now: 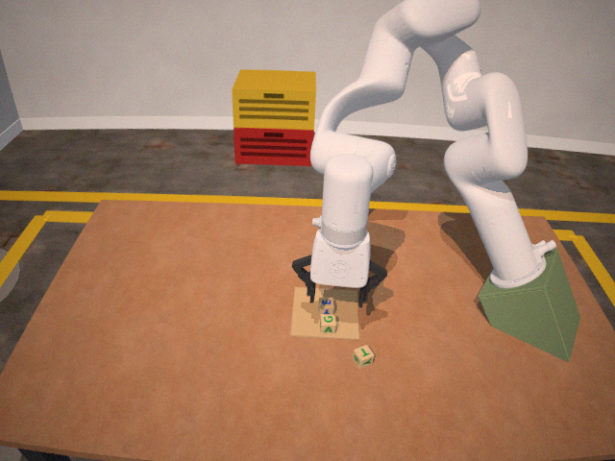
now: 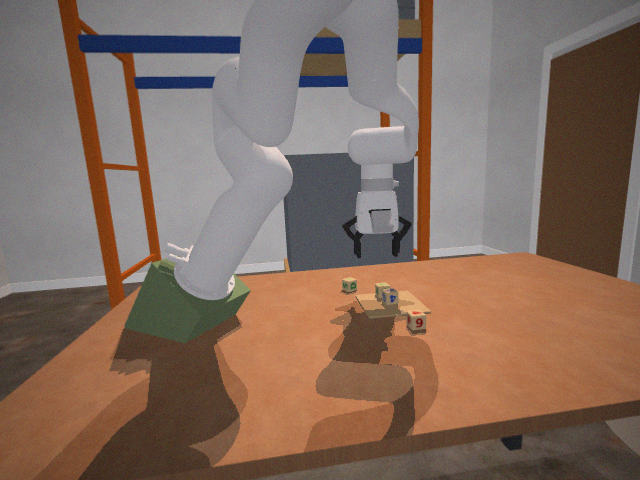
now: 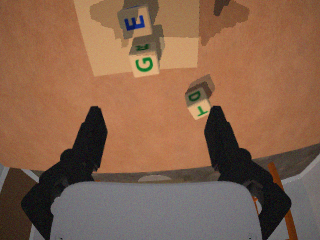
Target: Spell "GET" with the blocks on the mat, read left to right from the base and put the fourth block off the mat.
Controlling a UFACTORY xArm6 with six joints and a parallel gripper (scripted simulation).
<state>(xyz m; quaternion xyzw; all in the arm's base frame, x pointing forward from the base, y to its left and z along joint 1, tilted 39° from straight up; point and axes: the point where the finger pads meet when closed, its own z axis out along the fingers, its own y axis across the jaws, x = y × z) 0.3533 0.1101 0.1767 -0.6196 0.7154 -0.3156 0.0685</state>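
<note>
Right now the t block is 10 cm below my hand, 7 cm to the left of it and 5 cm behind it. Round my hand: tan mat (11 cm below, 6 cm to the right); then e block (9 cm below, 6 cm to the right); then g block (9 cm below, 1 cm to the right, 1 cm ahead).
</note>
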